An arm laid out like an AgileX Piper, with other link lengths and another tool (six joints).
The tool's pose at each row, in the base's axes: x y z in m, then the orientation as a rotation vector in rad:
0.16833, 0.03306, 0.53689, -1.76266, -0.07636, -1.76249
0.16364, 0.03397, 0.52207, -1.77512, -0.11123, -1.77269
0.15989, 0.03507, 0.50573, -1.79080, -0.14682, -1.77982
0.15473, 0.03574, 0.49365, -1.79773, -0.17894, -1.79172
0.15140, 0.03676, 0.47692, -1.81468, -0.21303, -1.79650
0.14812, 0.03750, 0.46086, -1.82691, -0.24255, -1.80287
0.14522, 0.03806, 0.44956, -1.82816, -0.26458, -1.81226
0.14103, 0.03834, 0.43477, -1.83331, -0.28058, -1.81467
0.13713, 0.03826, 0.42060, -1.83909, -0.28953, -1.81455
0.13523, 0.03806, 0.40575, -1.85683, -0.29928, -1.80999
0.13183, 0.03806, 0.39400, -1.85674, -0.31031, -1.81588
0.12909, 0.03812, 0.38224, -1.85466, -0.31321, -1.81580
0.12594, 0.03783, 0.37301, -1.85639, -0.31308, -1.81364
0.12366, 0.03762, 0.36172, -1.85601, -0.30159, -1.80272
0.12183, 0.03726, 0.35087, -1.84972, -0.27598, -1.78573
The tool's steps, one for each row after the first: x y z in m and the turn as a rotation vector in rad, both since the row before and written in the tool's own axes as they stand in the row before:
-0.01440, 0.00284, -0.00519, 0.00517, -0.00995, -0.02917
-0.01592, 0.00323, -0.00429, 0.00440, -0.01325, -0.02891
-0.01205, 0.00100, -0.00517, 0.00572, -0.00542, -0.02705
-0.01646, 0.00268, -0.00372, 0.00329, -0.01461, -0.02729
-0.01586, 0.00228, -0.00354, 0.00302, -0.01021, -0.02425
-0.01128, 0.00100, -0.00287, 0.00471, -0.00114, -0.01834
-0.01471, 0.00120, -0.00431, 0.00283, -0.00518, -0.01209
-0.01404, 0.00131, -0.00414, 0.00050, -0.00517, -0.00683
-0.01456, 0.00248, -0.00244, -0.00427, -0.01399, -0.00849
-0.01175, 0.00078, -0.00332, 0.00194, 0.00040, -0.00971
-0.01173, 0.00095, -0.00272, 0.00252, 0.00055, -0.00096
-0.00921, 0.00051, -0.00318, -0.00005, -0.00190, 0.00079
-0.01118, 0.00131, -0.00244, 0.00058, -0.00225, 0.01305
-0.01067, 0.00171, -0.00209, 0.00086, 0.00126, 0.02652

